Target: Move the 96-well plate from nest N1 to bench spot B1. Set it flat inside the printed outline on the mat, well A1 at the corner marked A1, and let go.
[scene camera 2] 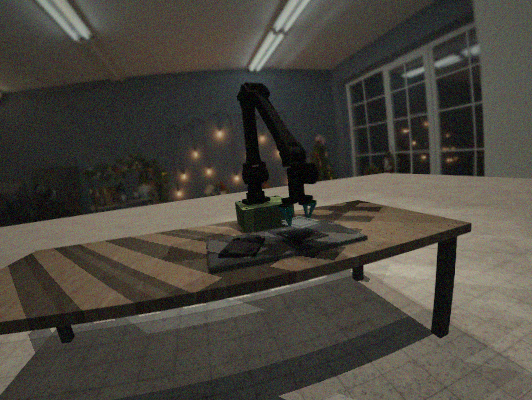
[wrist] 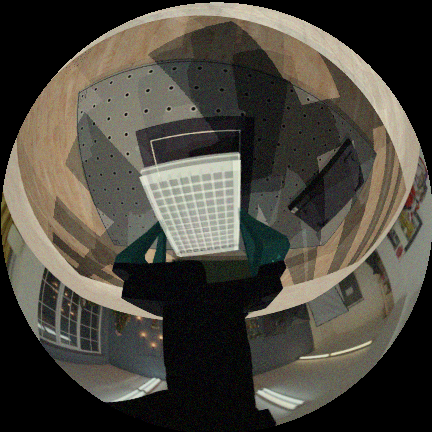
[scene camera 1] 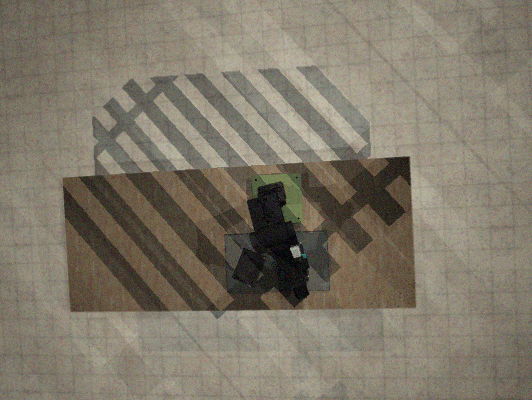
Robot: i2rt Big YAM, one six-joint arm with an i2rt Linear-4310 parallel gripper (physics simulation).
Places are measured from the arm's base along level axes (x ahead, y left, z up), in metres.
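Pixels of known places: gripper, fingertip midpoint: [scene camera 2: 299, 223] [wrist: 199, 216]; arm's base at its link origin: [scene camera 2: 256, 201].
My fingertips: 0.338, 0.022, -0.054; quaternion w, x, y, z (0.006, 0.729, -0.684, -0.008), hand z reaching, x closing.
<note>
Ahead of a thing's pixels: the offset from my fingertips to its top centre, as dx, dy, dz. "pt": to the spot under its first point. Level surfaces: height alone.
My gripper [scene camera 1: 300, 254] [scene camera 2: 298, 210] [wrist: 199, 216] is shut on the white 96-well plate @[+0.005, +0.000, +0.014] [scene camera 1: 294, 251] [wrist: 197, 203], with its teal fingers on the plate's two long sides. It holds the plate level a little above the grey perforated board [wrist: 112, 109] [scene camera 1: 320, 258]. In the wrist view the plate covers the near part of the white printed outline @[pt +0.080, -0.002, -0.038] [wrist: 193, 135] on the dark mat @[dz -0.039] [wrist: 177, 146] [scene camera 2: 300, 235]. The empty dark nest N1 @[+0.000, -0.228, -0.022] [scene camera 1: 248, 267] [scene camera 2: 240, 246] [wrist: 326, 189] lies askew on the board's other end. I cannot read the A1 mark.
The arm stands on a green base [scene camera 1: 293, 189] [scene camera 2: 257, 217] at the back edge of the wooden table @[dz -0.053] [scene camera 1: 128, 258] [scene camera 2: 128, 267]. The arm's links hide much of the board from above. Striped shadows cross the table.
</note>
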